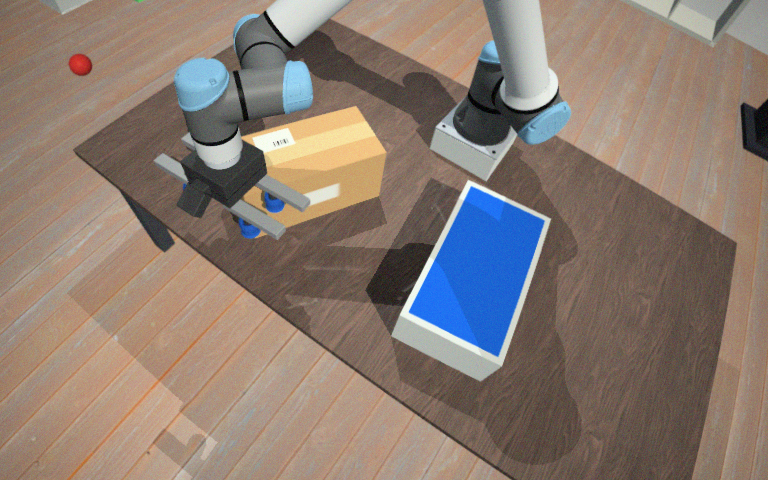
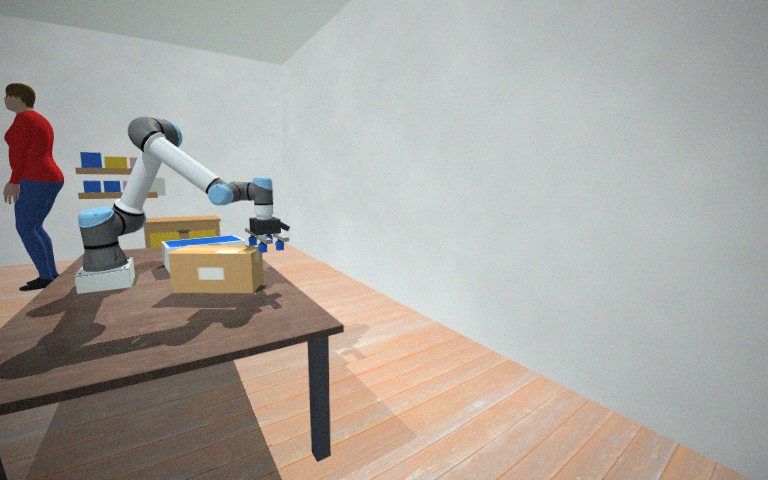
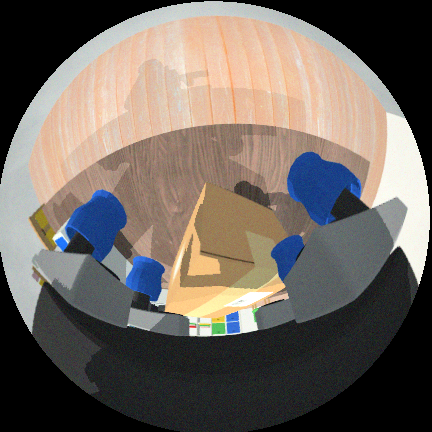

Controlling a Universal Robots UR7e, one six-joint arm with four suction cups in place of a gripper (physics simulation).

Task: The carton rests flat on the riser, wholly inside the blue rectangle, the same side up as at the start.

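Where they show: hand, tool point: (image 2: pixel 266 247) (image 3: pixel 208 235); arm's base, link origin: (image 1: pixel 480 125) (image 2: pixel 106 265).
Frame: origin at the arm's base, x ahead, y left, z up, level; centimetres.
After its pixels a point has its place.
Note:
The closed tan carton (image 1: pixel 334 161) @(x 37.8, y -21.4, z 7.7 cm) (image 2: pixel 186 277) @(x 25.6, y -29.8, z -1.7 cm) (image 3: pixel 235 225) @(x 52.5, y -34.7, z 2.4 cm) rests on the table, label and tape strip on top. The white riser (image 1: pixel 447 352) @(x 58.7, y 16.3, z -1.7 cm) (image 2: pixel 165 259) @(x 22.8, y 14.3, z -3.3 cm) stands apart from it; its top bears the blue rectangle (image 1: pixel 487 266) @(x 41.3, y 15.7, z 4.1 cm) (image 2: pixel 209 241) @(x 42.8, y 11.4, z 4.1 cm), with nothing on it. My gripper (image 1: pixel 232 198) @(x 56.3, y -32.4, z 7.2 cm) (image 2: pixel 265 244) (image 3: pixel 215 235) @(x 56.3, y -32.4, z 7.2 cm), a black block with four blue suction cups on grey bars, hangs at the carton's outer end, cups about level with the carton's top. The suction is on; no cup is seen sealed on the carton. Whether one cup grazes its edge is hard to tell.
The arm's base (image 1: pixel 467 150) @(x 8.8, y 0.1, z -1.6 cm) (image 2: pixel 104 277) @(x -0.6, y -9.0, z -2.7 cm) stands on the dark table (image 1: pixel 640 316) @(x 25.9, y 54.9, z -7.9 cm) (image 2: pixel 198 339) @(x 21.5, y -72.6, z -7.9 cm) beside the riser. A person in red (image 2: pixel 33 147) stands beyond the table. A red ball (image 1: pixel 80 64) lies on the floor. A wooden cabinet (image 2: pixel 181 219) stands behind.

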